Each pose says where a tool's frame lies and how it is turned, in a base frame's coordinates. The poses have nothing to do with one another.
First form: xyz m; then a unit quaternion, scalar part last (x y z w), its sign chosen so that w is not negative.
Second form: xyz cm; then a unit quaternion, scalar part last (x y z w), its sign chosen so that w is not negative. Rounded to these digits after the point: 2 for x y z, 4 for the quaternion.
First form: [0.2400, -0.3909, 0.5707, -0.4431, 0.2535, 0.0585, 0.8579]
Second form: [24.00, -39.09, 57.07, -0.4431, 0.2535, 0.0585, 0.8579]
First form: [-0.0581, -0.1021, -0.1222, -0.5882, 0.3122, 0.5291, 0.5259]
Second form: [-5.81, -10.21, -12.22, -0.5882, 0.3122, 0.5291, 0.5259]
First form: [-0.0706, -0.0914, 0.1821, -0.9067, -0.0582, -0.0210, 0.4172]
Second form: [-7.06, -9.14, 18.21, -0.9067, -0.0582, -0.0210, 0.4172]
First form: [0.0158, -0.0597, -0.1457, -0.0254, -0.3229, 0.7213, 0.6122]
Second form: [1.58, -5.97, -14.57, -0.0254, -0.3229, 0.7213, 0.6122]
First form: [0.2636, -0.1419, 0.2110, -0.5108, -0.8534, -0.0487, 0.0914]
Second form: [26.36, -14.19, 21.10, -0.5108, -0.8534, -0.0487, 0.0914]
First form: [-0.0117, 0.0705, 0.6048, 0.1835, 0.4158, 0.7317, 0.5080]
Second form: [-1.17, 7.05, 60.48, 0.1835, 0.4158, 0.7317, 0.5080]
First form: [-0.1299, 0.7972, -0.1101, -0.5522, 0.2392, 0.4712, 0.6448]
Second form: [-12.99, 79.72, -11.01, -0.5522, 0.2392, 0.4712, 0.6448]
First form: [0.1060, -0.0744, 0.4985, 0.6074, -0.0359, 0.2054, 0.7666]
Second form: [10.60, -7.44, 49.85, 0.6074, -0.0359, 0.2054, 0.7666]
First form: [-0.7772, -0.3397, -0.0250, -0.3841, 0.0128, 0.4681, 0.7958]
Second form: [-77.72, -33.97, -2.50, -0.3841, 0.0128, 0.4681, 0.7958]
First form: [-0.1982, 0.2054, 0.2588, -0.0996, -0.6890, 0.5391, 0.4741]
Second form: [-19.82, 20.54, 25.88, -0.0996, -0.6890, 0.5391, 0.4741]
